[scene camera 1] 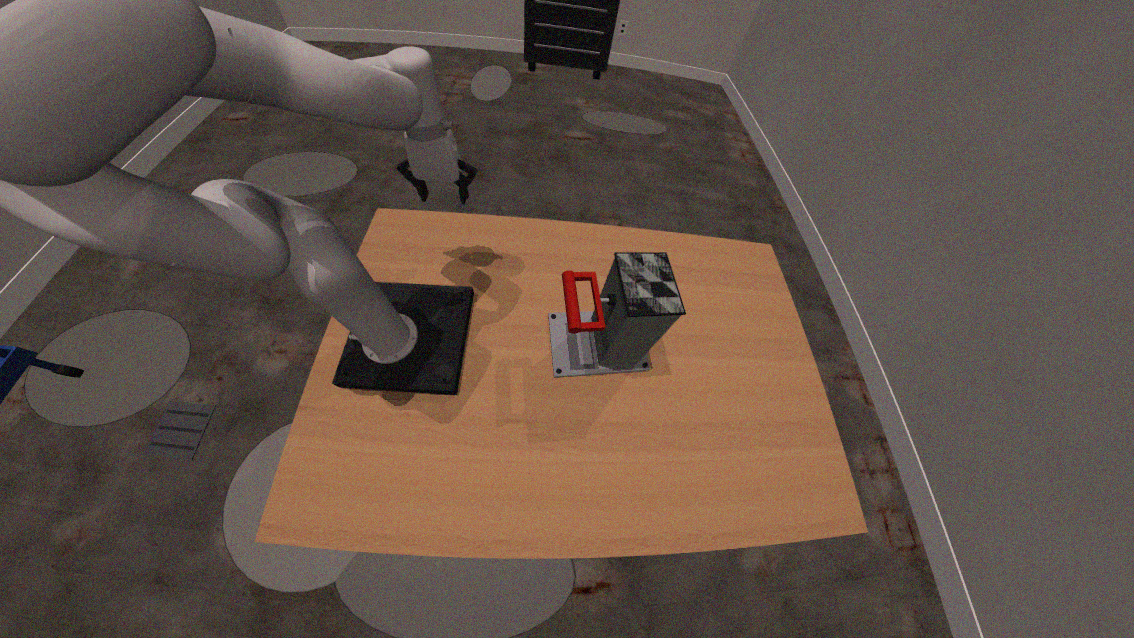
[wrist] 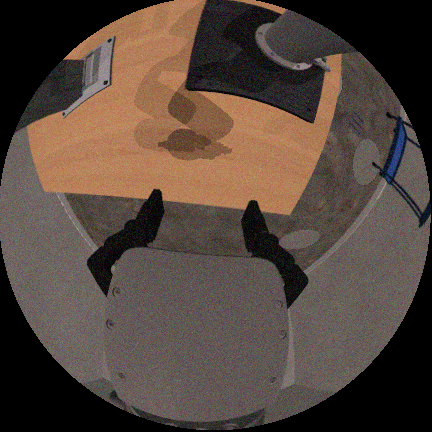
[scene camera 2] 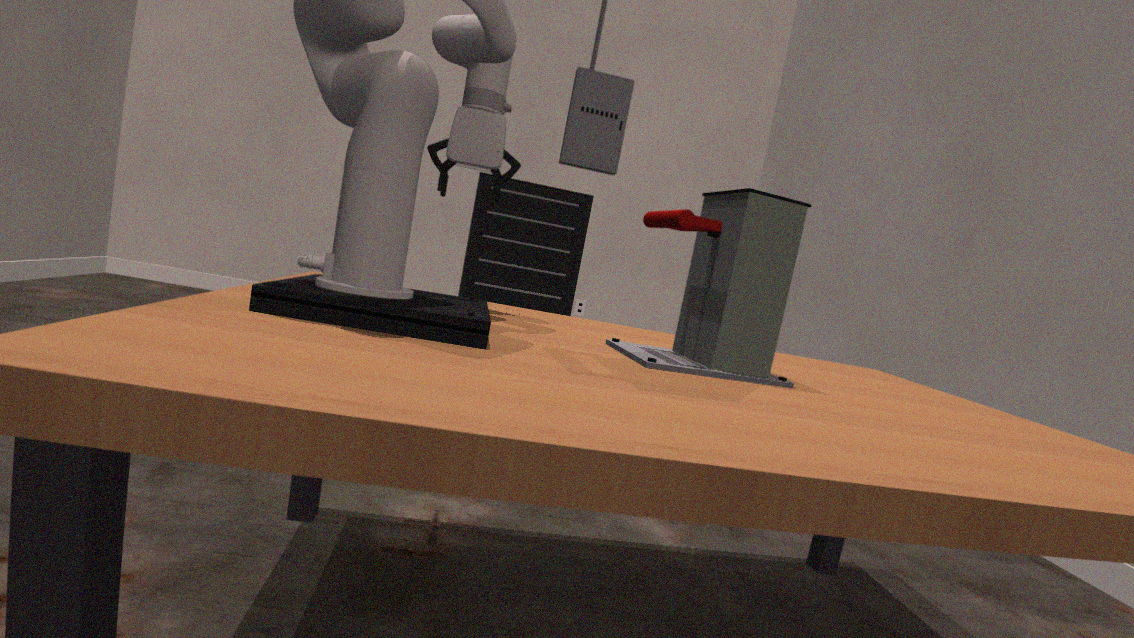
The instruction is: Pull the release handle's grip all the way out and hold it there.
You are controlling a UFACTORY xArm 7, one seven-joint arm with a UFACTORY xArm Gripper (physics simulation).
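The red release handle [scene camera 1: 570, 305] [scene camera 2: 670, 219] is a rectangular loop on the left face of a tall grey-green housing [scene camera 1: 638, 337] [scene camera 2: 765, 285] [wrist: 45, 92], near its top. A short metal rod [scene camera 1: 606, 300] shows between the loop and the housing. The housing stands on a grey plate [scene camera 1: 560, 345] [scene camera 2: 662, 364] [wrist: 104, 67] with dark corner bolts. The handle does not show in the wrist view. My gripper [scene camera 1: 444, 199] [scene camera 2: 469, 194] [wrist: 203, 204] is open and empty, high up by the table's far edge, well to the left of the handle and apart from it.
The wooden table [scene camera 1: 555, 484] [scene camera 2: 475, 412] [wrist: 250, 175] also bears the arm's black base [scene camera 1: 448, 325] [scene camera 2: 452, 319] [wrist: 240, 65], left of the housing. A black drawer cabinet [scene camera 1: 569, 35] [scene camera 2: 527, 245] and a wall box [scene camera 2: 596, 119] are beyond. A blue object [scene camera 1: 14, 365] [wrist: 396, 150] is off to one side.
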